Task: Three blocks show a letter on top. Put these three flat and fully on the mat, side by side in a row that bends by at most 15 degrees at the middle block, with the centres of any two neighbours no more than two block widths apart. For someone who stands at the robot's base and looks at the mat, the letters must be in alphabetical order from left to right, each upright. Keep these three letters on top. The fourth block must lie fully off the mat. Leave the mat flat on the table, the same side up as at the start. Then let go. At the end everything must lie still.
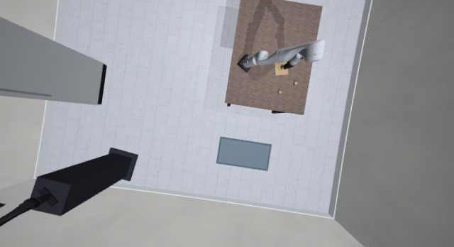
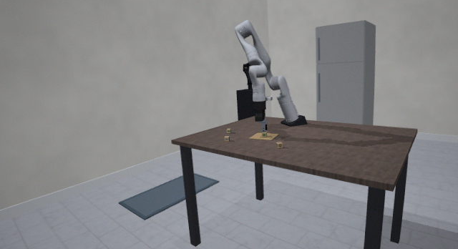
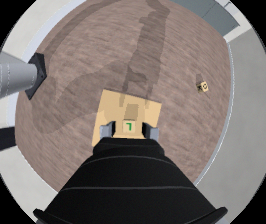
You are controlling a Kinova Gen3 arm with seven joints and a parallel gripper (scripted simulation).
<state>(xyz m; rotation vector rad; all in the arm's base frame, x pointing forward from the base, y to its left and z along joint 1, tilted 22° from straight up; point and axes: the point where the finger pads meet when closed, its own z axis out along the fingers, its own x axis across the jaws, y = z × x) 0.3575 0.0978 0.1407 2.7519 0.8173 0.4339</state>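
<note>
The mat lies 5 cm below my hand and 1 cm to the right of it. The rest, counted from my hand: tan block 19 cm ahead, 12 cm to the right, 4 cm below.
</note>
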